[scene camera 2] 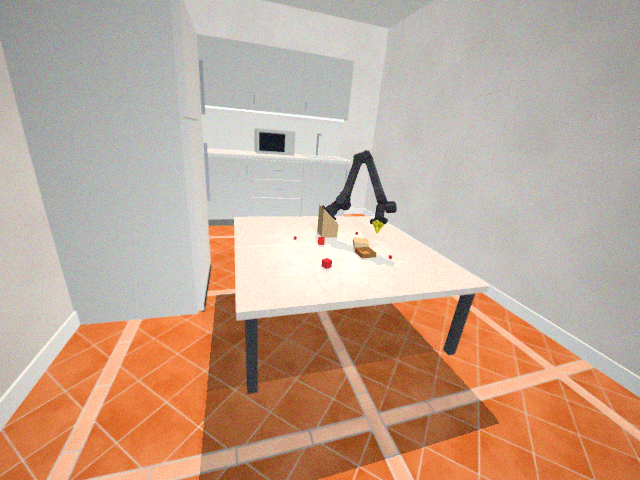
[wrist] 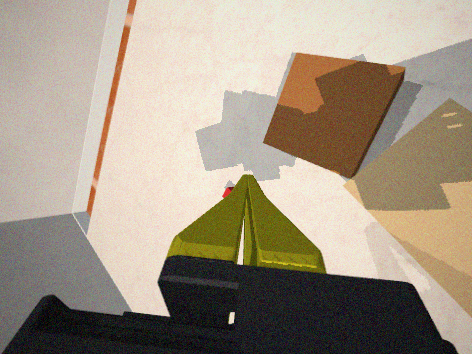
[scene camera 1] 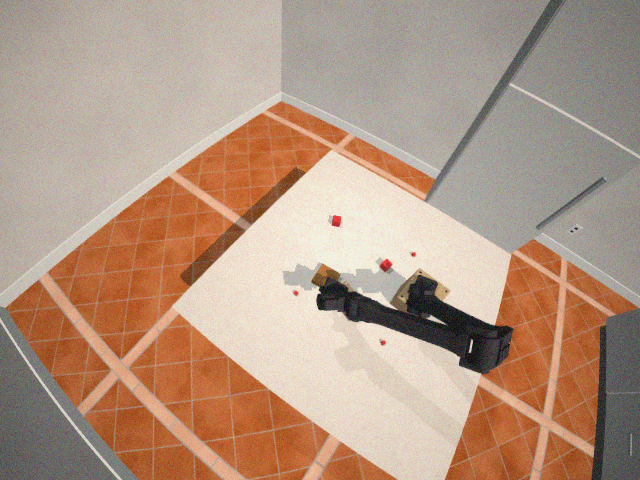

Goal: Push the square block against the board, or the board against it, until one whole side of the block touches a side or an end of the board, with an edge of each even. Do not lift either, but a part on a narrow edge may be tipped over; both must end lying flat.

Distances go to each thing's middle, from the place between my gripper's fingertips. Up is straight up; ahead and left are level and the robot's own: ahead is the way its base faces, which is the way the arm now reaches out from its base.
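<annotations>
Brown square block (wrist: pixel 330 109): my hand is 1 cm short of it, 7 cm to the left of it and 12 cm above it. Tan board (wrist: pixel 411 188): 2 cm to the right of my hand, 13 cm behind it and 12 cm below it.
</annotations>
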